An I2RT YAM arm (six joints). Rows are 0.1 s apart.
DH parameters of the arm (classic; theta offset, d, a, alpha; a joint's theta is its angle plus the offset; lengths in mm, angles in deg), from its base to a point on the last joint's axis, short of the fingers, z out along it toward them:
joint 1: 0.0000 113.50 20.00 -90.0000
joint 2: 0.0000 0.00 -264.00 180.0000
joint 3: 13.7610 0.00 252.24 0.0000
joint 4: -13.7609 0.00 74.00 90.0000
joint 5: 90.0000 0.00 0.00 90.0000
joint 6: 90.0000 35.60 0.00 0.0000
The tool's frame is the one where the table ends.
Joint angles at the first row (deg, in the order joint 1, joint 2, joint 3, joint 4, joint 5, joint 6):
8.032 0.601 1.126 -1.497 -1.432 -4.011
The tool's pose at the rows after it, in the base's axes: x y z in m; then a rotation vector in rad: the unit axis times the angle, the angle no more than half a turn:
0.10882 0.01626 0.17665 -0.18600 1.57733 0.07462
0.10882 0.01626 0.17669 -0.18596 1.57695 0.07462
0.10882 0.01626 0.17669 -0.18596 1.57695 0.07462
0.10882 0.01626 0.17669 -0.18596 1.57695 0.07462
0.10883 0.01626 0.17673 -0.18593 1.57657 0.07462
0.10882 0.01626 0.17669 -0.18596 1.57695 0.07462
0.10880 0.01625 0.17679 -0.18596 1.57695 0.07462
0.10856 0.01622 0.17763 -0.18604 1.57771 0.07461
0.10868 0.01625 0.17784 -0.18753 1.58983 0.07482
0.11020 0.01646 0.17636 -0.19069 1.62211 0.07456
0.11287 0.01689 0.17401 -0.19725 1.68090 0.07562
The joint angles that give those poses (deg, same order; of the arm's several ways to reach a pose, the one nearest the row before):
8.036 0.598 1.126 -1.500 -1.428 -4.011
8.037 0.597 1.125 -1.479 -1.427 -4.011
8.037 0.597 1.125 -1.479 -1.427 -4.011
8.037 0.597 1.125 -1.479 -1.427 -4.011
8.035 0.604 1.124 -1.449 -1.429 -4.011
8.037 0.597 1.125 -1.479 -1.427 -4.011
8.031 0.601 1.148 -1.499 -1.433 -4.011
8.034 0.598 1.365 -1.762 -1.430 -4.011
8.033 1.040 1.693 -2.347 -1.452 -4.011
8.030 2.763 2.044 -2.832 -1.456 -4.011
8.029 5.933 2.786 -3.793 -1.544 -3.989

